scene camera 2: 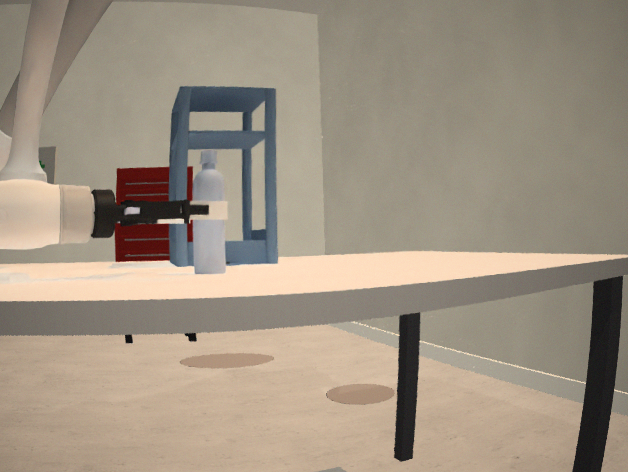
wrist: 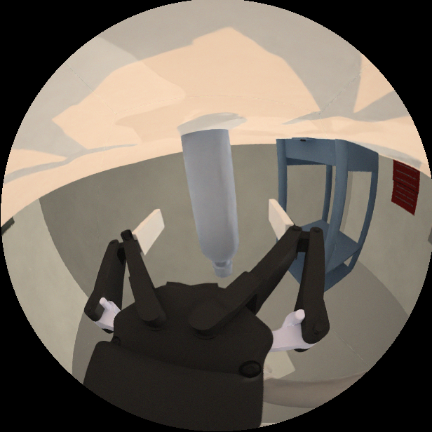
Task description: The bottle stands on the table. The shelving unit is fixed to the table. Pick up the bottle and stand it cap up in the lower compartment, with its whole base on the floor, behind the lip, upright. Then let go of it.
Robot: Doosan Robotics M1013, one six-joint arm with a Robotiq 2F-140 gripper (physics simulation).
Scene:
The gripper shows in scene camera 2 and in the wrist view. A pale blue bottle shows in scene camera 2 and in the wrist view. One and the same spot on the gripper: point(wrist: 308, 323) is point(scene camera 2: 115, 222). One and the same spot on the pale blue bottle: point(wrist: 207, 153) is point(scene camera 2: 194, 258).

